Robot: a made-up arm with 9 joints. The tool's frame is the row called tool. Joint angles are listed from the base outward.
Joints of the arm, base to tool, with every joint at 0 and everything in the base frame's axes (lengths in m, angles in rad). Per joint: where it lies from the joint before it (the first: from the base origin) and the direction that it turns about. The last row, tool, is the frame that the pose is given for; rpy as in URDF.
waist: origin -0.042 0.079 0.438 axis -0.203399 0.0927 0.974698
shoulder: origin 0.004 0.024 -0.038 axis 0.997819 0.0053 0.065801
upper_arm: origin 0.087 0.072 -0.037 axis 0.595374 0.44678 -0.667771
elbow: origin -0.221 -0.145 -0.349 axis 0 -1 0
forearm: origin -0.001 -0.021 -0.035 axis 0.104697 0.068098 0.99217
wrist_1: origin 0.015 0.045 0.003 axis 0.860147 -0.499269 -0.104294
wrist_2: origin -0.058 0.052 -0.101 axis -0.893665 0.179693 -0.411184
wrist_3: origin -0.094 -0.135 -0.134 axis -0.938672 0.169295 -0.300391
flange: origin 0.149 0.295 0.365 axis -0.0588 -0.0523 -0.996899
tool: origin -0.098 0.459 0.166 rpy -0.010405 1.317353 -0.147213
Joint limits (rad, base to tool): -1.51..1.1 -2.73..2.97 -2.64..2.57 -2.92..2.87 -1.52..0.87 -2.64..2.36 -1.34..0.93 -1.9..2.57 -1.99..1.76
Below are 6 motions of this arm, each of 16 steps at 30 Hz.
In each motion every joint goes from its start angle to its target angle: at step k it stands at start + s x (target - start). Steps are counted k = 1, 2, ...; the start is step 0. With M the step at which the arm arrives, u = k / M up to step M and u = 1 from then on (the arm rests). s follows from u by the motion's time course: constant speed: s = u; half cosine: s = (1 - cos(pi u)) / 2; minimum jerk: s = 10 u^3 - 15 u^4 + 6 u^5.
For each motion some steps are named. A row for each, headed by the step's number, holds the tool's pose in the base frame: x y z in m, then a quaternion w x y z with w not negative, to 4 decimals.
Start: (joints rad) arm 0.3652 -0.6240 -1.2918 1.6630 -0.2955 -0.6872 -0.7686 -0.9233 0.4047
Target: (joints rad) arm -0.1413 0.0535 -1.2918 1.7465 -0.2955 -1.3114 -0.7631 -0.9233 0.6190
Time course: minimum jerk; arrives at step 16
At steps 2, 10, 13, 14, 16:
2: 0.2130 -0.6876 0.8378 0.3483 -0.4749 0.2013 0.7827
10: -0.3165 -0.6286 0.3031 0.7598 -0.2186 0.1060 0.6031
13: -0.4309 -0.4756 0.1813 0.8491 -0.1103 0.0675 0.5122
14: -0.4436 -0.4502 0.1671 0.8598 -0.0939 0.0616 0.4982
16: -0.4495 -0.4375 0.1605 0.8648 -0.0858 0.0586 0.4912

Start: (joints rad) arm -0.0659 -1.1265 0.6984 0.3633 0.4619 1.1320 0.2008 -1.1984 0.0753
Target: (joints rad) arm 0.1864 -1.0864 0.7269 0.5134 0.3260 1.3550 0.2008 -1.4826 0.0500
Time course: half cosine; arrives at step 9
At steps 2, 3, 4, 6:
2: -0.9752 -0.3333 0.2884 0.8042 0.2628 0.1809 0.5015
3: -0.9633 -0.4060 0.2445 0.7852 0.2552 0.1623 0.5403
4: -0.9376 -0.4934 0.1891 0.7589 0.2455 0.1395 0.5868
6: -0.8462 -0.6619 0.0718 0.6938 0.2250 0.0924 0.6778

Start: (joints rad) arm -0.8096 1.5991 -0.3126 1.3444 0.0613 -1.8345 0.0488 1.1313 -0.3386
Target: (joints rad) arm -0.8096 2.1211 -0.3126 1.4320 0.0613 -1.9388 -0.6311 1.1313 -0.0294
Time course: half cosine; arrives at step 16
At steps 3, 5, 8, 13, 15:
3: 1.0538 0.5203 -0.0472 0.2374 0.2865 0.7456 -0.5528
5: 1.0964 0.5326 0.0797 0.2740 0.3243 0.7322 -0.5325
8: 1.1426 0.5284 0.3491 0.3356 0.4067 0.6969 -0.4862
13: 1.1056 0.4447 0.7522 0.3936 0.5390 0.6262 -0.4030
15: 1.0854 0.4200 0.8201 0.3993 0.5632 0.6117 -0.3863

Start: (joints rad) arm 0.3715 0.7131 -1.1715 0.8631 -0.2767 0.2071 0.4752 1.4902 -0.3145
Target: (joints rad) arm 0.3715 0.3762 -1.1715 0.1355 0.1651 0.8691 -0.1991 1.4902 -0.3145
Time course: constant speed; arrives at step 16
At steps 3, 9, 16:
3: 0.4219 1.0707 0.0948 0.9478 -0.0156 0.1513 -0.2804
9: 0.0370 0.9893 -0.2090 0.9722 -0.1928 0.0969 -0.0907
16: -0.3858 0.6258 -0.3398 0.9087 -0.3618 0.1486 0.1459

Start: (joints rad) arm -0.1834 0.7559 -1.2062 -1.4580 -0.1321 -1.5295 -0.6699 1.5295 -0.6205
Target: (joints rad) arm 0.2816 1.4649 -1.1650 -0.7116 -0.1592 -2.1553 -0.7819 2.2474 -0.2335
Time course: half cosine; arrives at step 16
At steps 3, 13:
3: -0.6114 -0.4080 -0.1102 0.2254 0.8545 -0.4053 0.2339
13: 0.1289 -0.6363 -0.4717 0.0949 -0.8681 -0.0486 -0.4848

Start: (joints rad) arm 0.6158 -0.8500 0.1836 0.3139 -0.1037 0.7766 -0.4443 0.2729 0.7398
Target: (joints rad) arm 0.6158 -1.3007 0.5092 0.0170 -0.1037 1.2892 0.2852 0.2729 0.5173
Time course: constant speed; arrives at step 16
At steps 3, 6, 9, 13, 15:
3: -0.4112 0.3406 0.3708 0.9392 0.1648 0.3011 0.0131
6: -0.3476 0.3930 0.3482 0.9477 0.1663 0.2683 -0.0477
9: -0.2734 0.4343 0.3310 0.9509 0.1693 0.2356 -0.1081
13: -0.1624 0.4699 0.3197 0.9468 0.1765 0.1935 -0.1870
15: -0.1038 0.4789 0.3202 0.9413 0.1819 0.1735 -0.2251

